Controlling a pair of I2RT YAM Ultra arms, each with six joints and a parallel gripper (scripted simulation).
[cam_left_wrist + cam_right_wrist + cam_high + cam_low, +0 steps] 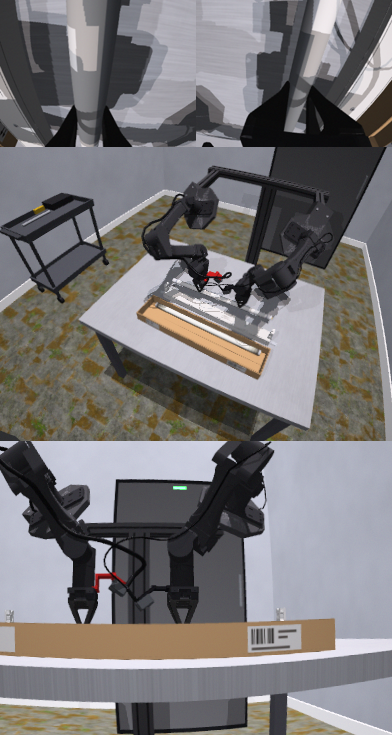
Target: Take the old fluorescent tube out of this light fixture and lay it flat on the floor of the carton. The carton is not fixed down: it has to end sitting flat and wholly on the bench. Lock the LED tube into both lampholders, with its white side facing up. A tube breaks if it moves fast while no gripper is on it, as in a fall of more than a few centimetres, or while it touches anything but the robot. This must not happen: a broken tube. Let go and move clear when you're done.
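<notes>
The LED tube lies 12 cm to the left of my right hand and 1 cm below it. The rest, counted from my right hand: light fixture (14 cm to the left, 10 cm ahead, 1 cm above); then carton (25 cm ahead, 13 cm to the left, 2 cm below); then old fluorescent tube (20 cm ahead, 13 cm to the left, 3 cm below).
Now: the LED tube 120 mm to the right of my left hand and 10 mm below it. Also, from my left hand: light fixture: 100 mm to the right, 100 mm ahead, 10 mm above; then carton: 250 mm ahead, 110 mm to the right, 20 mm below; then old fluorescent tube: 200 mm ahead, 110 mm to the right, 30 mm below.
</notes>
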